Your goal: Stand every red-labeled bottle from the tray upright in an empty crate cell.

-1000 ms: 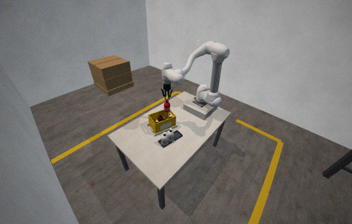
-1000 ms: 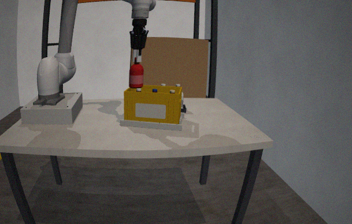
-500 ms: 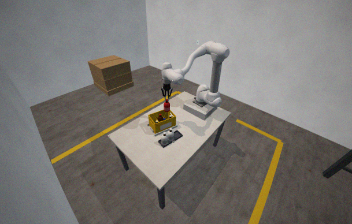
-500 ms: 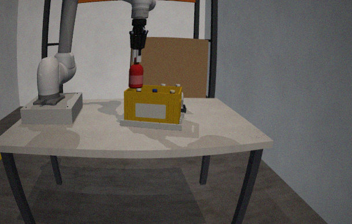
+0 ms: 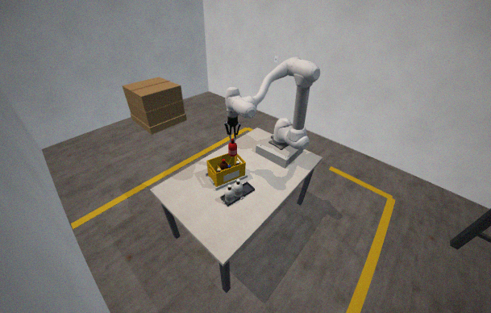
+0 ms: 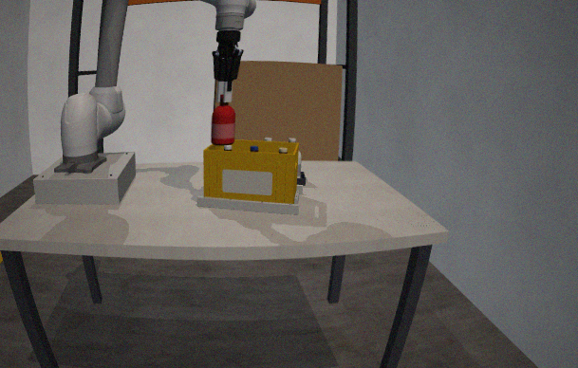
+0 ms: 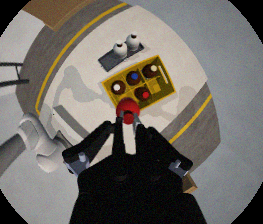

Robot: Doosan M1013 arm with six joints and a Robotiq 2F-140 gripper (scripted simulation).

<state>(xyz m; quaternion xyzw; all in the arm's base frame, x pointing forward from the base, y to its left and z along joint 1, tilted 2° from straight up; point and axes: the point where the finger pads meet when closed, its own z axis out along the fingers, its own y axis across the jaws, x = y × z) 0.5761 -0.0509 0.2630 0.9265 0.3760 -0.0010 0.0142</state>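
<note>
Right now the red-labeled bottle is 90 mm below my hand. Also, from my hand: crate: 270 mm below, 90 mm ahead, 30 mm to the left.
</note>
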